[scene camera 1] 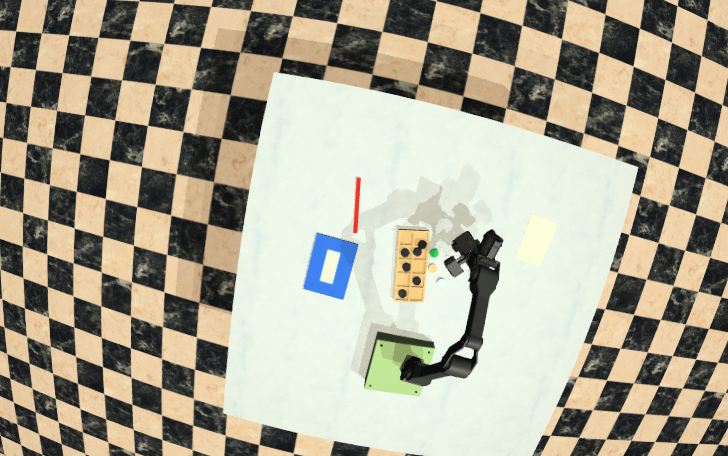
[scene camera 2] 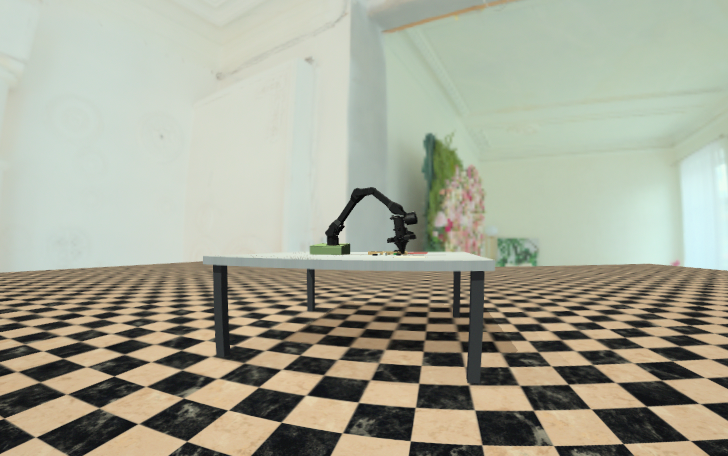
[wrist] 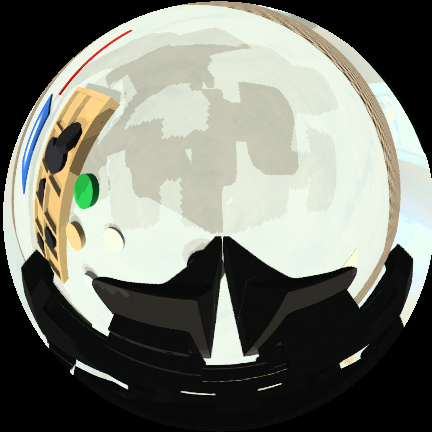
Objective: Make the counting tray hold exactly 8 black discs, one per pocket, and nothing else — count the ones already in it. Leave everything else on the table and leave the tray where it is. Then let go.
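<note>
The tan counting tray [scene camera 1: 395, 273] [wrist: 95, 125] has two columns of pockets. Several black discs are in it, including one [scene camera 1: 405, 252], one [scene camera 1: 406, 266], one [scene camera 1: 416, 280] and one [scene camera 1: 402, 293]. Near its far end, a tilted black disc [scene camera 1: 422, 244] [wrist: 70, 137] overlaps another black disc [scene camera 1: 417, 251] [wrist: 56, 156] across a divider. My gripper [scene camera 2: 401, 251] [wrist: 221, 241] is shut and empty, low over the table right of the tray. From overhead, the wrist hides the fingertips. A dark disc edge [wrist: 195, 256] shows behind the left finger, mostly hidden.
A green disc [scene camera 1: 434, 252] [wrist: 86, 191] and a tan disc [scene camera 1: 432, 267] [wrist: 76, 235] lie beside the tray's right edge, with a white disc [wrist: 115, 238] nearby. Left are a blue frame [scene camera 1: 315, 265] and a red bar [scene camera 1: 356, 205]. A pale yellow rectangle [scene camera 1: 536, 240] lies right.
</note>
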